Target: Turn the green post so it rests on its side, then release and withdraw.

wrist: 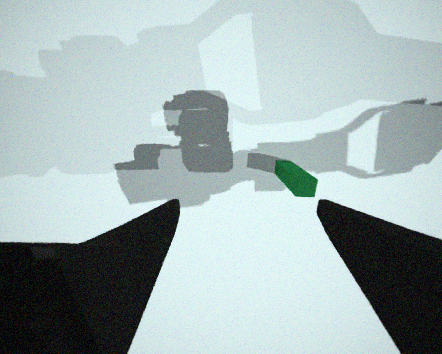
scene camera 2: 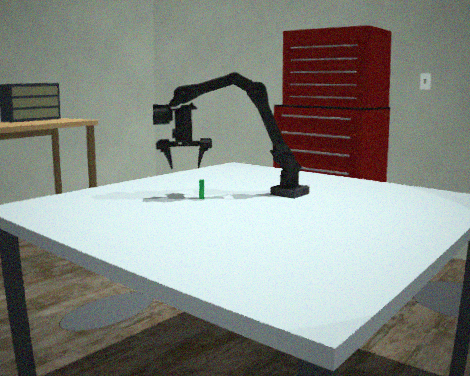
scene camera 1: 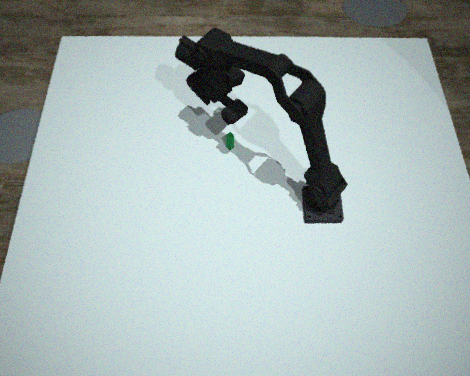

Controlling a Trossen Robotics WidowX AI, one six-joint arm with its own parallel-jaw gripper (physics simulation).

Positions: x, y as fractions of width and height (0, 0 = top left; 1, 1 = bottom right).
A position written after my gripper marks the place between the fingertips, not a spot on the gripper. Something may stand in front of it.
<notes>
In view: my gripper (scene camera 1: 0.46, 0.30) and a green post (wrist: 0.68, 0.52).
My gripper shows as well in the wrist view (wrist: 0.56, 0.58) and in scene camera 2 (scene camera 2: 0.39, 0.45).
</notes>
